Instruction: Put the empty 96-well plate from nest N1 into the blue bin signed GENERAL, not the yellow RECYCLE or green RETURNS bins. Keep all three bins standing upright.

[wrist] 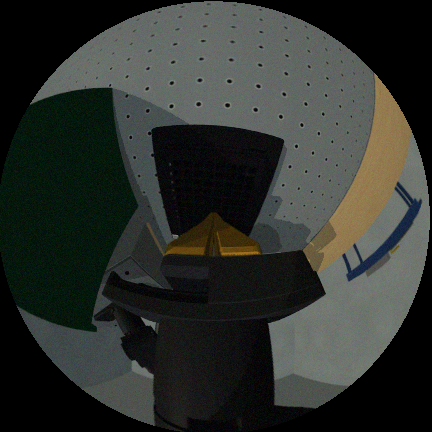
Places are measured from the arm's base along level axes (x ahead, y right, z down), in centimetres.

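Where they show: gripper, between the fingertips: (213,217).
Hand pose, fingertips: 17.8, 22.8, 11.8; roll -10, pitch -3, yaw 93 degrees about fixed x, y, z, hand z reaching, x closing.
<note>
Things, the pixels of their top centre, and the offset from my fingertips, as dx, dy, dz. "spot": a spot on its surface instead. Level surfaces: height alone.
- black rectangular block, centre of its top: (210,210) +0.5, -0.2, +0.6
- large dark green panel, a spot on its surface: (60,210) spot: +7.3, -10.8, -6.4
- grey perforated board, height of its surface: dz +3.2
My gripper (213,217) has orange fingers that are shut together with nothing seen between them. A black rectangular block (212,172) with a faint grid on its face lies beyond the fingertips, and the fingers overlap its near end in the view. It is too dark to tell whether this is the 96-well plate, a nest or both. A large dark green panel (60,210) fills the left side; it may be part of the green bin, but no sign shows on it. The blue GENERAL bin and the yellow RECYCLE bin cannot be made out.
A grey perforated board (240,55) spreads beyond the block. A light wooden edge (382,145) curves along the right, with a blue frame (400,231) past it. Grey angled plates (145,250) stand close left of the fingers, beside the green panel.
</note>
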